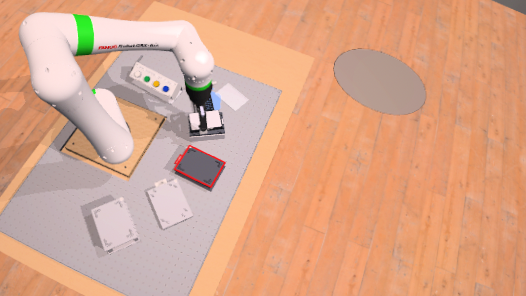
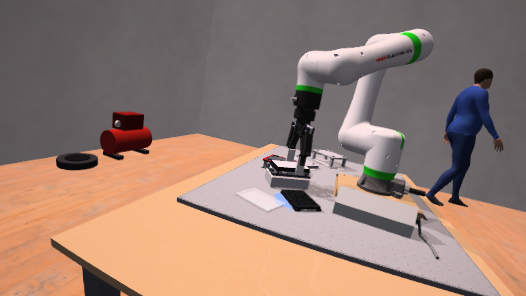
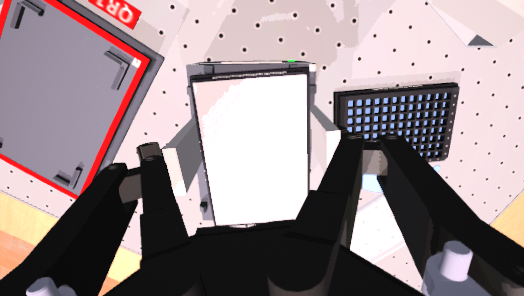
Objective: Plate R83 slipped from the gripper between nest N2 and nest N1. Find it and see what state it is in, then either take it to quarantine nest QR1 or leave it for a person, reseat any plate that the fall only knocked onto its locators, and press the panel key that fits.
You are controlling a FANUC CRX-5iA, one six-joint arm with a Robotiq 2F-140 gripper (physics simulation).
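Frame: origin at the arm's base, x ahead, y left, z up, level; centimetres.
Seen in the pictures: gripper, fingertip midpoint: (image 2: pixel 293 170) (image 3: pixel 254 129); arm's base, link origin: (image 2: pixel 374 188).
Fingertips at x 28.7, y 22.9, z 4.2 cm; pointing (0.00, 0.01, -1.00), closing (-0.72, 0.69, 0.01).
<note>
Offsets run from my fingertips to a thing's top centre. "spot": to the spot under its first point.
My gripper (image 1: pixel 203 125) (image 2: pixel 296 161) (image 3: pixel 254 129) is shut on a white-topped dark plate @[dx +1.2, dy +1.1, dz +2.3 cm] (image 2: pixel 284 164) (image 3: pixel 255 150), at the light grey nest (image 1: pixel 207 134) (image 2: pixel 288 180) under it. The plate looks slightly askew to the nest; the contact beneath is hidden. A black gridded plate @[dx -8.3, dy +12.1, dz -4.2 cm] (image 1: pixel 210 104) (image 2: pixel 300 200) (image 3: pixel 400 117) lies on the deck beside this nest, wells facing up, label unreadable. Blue liquid @[dx -6.5, dy +15.1, dz -5.5 cm] (image 1: pixel 217 100) (image 2: pixel 283 201) (image 3: pixel 372 183) and a clear lid @[dx +1.0, dy +21.3, dz -4.9 cm] (image 1: pixel 233 96) (image 2: pixel 259 199) lie next to it. Red-edged nest QR1 @[dx +10.1, dy -15.2, dz -1.1 cm] (image 1: pixel 200 167) (image 3: pixel 60 95) holds no plate.
The key panel @[dx -29.7, dy +7.0, dz +2.7 cm] (image 1: pixel 156 82) (image 2: pixel 375 210) has white, green, yellow and blue keys. Two grey nests @[spot: dx +9.7, dy -33.9, dz -4.1 cm] (image 1: pixel 170 205) @[spot: dx -0.9, dy -51.8, dz +0.1 cm] (image 1: pixel 114 225) stand beyond QR1. The arm's wooden base board (image 1: pixel 145 145) is beside the nests. A person in blue (image 2: pixel 467 117) stands behind the table.
</note>
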